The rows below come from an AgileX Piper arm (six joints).
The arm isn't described. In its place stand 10 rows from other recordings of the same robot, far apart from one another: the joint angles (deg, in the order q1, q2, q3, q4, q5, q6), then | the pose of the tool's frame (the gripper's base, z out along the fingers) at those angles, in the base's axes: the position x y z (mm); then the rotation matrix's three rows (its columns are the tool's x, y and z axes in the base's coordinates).
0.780, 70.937, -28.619, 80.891, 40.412, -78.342 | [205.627, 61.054, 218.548], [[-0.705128, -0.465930, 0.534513], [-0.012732, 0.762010, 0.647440], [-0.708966, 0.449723, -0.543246]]
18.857, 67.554, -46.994, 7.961, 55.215, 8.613 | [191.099, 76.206, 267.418], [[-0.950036, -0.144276, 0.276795], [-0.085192, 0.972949, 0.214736], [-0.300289, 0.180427, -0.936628]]
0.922, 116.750, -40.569, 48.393, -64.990, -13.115 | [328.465, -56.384, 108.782], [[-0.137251, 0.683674, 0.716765], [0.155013, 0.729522, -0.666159], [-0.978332, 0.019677, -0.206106]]
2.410, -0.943, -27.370, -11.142, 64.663, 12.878 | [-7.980, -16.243, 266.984], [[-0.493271, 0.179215, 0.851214], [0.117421, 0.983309, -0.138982], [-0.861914, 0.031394, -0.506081]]
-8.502, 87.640, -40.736, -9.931, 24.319, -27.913 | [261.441, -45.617, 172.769], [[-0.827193, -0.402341, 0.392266], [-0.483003, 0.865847, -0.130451], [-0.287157, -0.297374, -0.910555]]
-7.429, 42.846, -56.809, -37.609, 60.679, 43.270 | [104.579, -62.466, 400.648], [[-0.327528, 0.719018, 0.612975], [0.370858, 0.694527, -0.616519], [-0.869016, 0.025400, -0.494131]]
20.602, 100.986, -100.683, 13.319, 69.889, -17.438 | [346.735, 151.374, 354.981], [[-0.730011, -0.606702, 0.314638], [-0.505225, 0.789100, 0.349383], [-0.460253, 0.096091, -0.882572]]
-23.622, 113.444, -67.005, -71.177, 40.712, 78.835 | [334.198, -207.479, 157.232], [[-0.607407, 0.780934, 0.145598], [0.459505, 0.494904, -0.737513], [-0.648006, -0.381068, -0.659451]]
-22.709, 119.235, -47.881, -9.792, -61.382, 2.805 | [357.546, -134.903, 121.324], [[-0.093848, 0.241590, 0.965830], [0.003353, 0.970182, -0.242353], [-0.995581, -0.019506, -0.091860]]
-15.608, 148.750, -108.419, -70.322, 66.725, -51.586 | [452.477, -208.128, 65.642], [[-0.216739, -0.971639, -0.094561], [-0.453431, 0.185977, -0.871672], [0.864537, -0.146048, -0.480880]]
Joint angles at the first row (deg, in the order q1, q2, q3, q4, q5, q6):
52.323 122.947 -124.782 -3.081 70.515 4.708
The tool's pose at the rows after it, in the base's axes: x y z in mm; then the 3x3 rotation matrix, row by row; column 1 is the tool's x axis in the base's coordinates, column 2 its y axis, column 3 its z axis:
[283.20, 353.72, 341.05], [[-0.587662, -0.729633, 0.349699], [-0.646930, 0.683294, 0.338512], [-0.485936, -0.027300, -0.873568]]
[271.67, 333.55, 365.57], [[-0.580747, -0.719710, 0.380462], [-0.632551, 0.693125, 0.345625], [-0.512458, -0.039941, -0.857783]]
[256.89, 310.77, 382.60], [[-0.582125, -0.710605, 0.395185], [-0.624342, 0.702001, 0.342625], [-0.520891, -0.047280, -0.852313]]
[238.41, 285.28, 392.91], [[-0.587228, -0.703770, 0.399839], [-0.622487, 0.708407, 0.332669], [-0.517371, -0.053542, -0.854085]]
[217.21, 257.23, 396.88], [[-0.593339, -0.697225, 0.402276], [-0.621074, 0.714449, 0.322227], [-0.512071, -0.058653, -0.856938]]
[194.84, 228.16, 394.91], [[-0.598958, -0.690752, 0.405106], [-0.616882, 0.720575, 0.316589], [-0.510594, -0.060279, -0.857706]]
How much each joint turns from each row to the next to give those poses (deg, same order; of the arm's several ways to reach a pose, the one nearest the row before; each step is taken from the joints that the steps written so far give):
-0.222 -5.029 1.649 -1.034 0.857 0.420
-0.221 -5.470 3.507 -1.080 0.299 0.331
-0.195 -6.056 5.397 -0.703 0.169 0.399
-0.072 -6.773 7.126 -0.559 -0.047 0.420
-0.008 -7.437 8.513 -0.532 -0.638 0.568
0.000 -7.712 9.126 -0.405 -1.236 0.693

